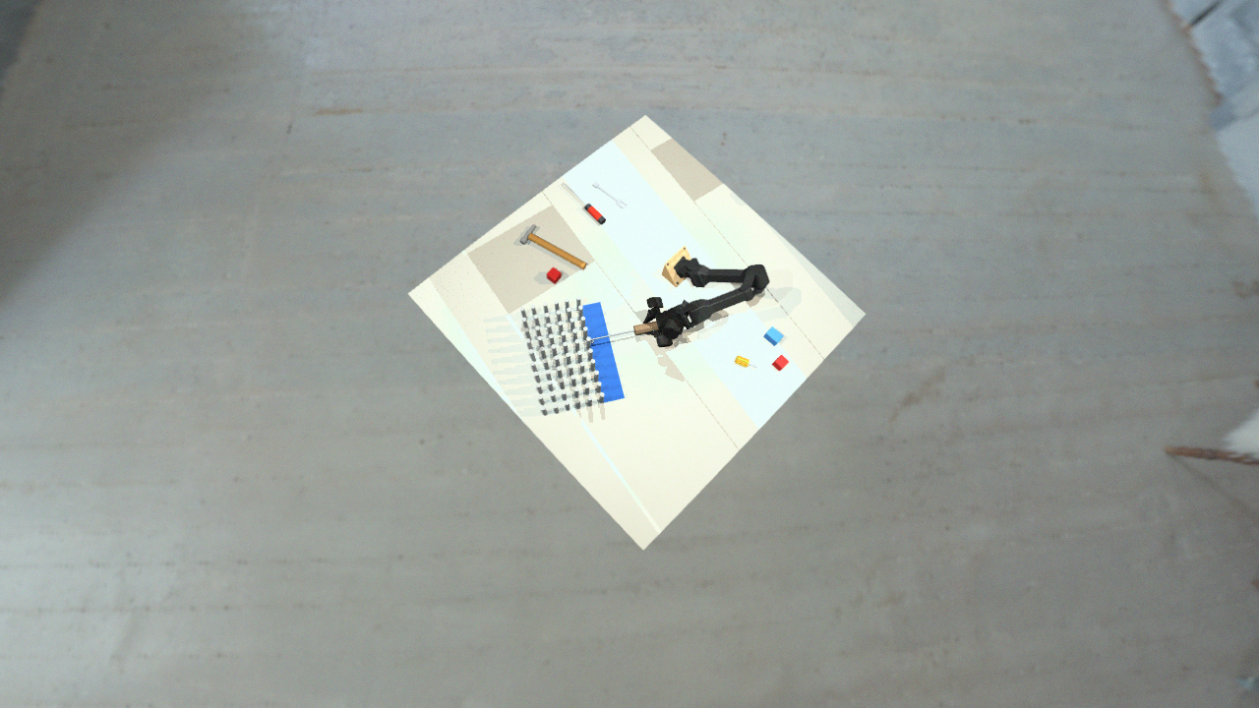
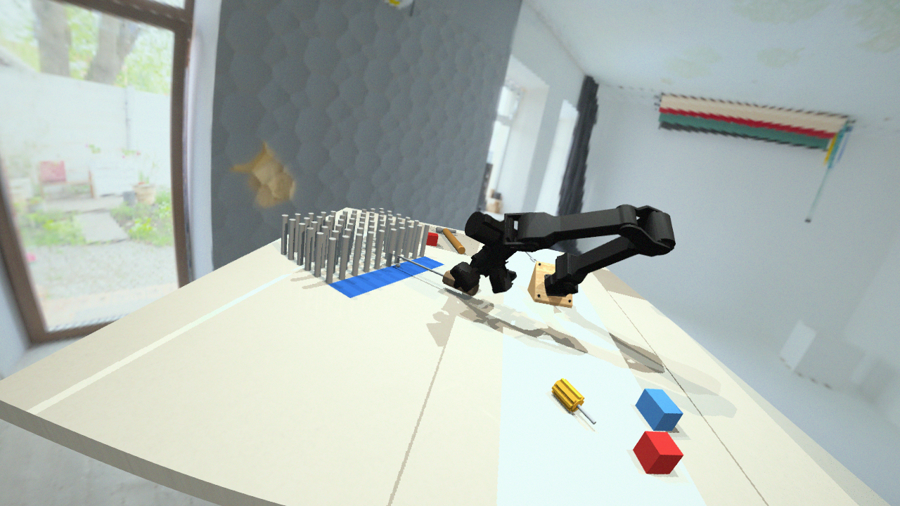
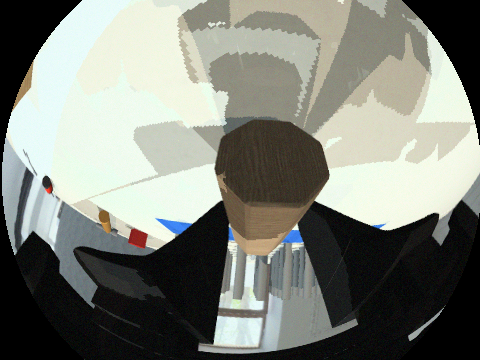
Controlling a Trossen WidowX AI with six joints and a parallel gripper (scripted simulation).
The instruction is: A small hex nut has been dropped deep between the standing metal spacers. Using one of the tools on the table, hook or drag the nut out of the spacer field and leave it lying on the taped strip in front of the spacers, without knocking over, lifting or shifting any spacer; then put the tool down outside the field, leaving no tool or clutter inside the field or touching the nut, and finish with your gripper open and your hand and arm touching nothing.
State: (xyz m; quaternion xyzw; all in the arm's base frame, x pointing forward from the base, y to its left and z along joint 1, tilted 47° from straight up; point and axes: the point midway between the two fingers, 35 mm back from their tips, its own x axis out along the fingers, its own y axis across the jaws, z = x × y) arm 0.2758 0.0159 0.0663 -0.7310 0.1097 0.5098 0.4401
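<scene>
My gripper tip is 8 cm short of the hook tool and 6 cm to the left of it. The rest, counted from my gripper tip: blue taped strip: 17 cm ahead, 7 cm to the right, 3 cm below; yellow-handled screwdriver: 15 cm behind, 38 cm to the left, 1 cm below; blue cube: 31 cm behind, 40 cm to the left, 1 cm below.
</scene>
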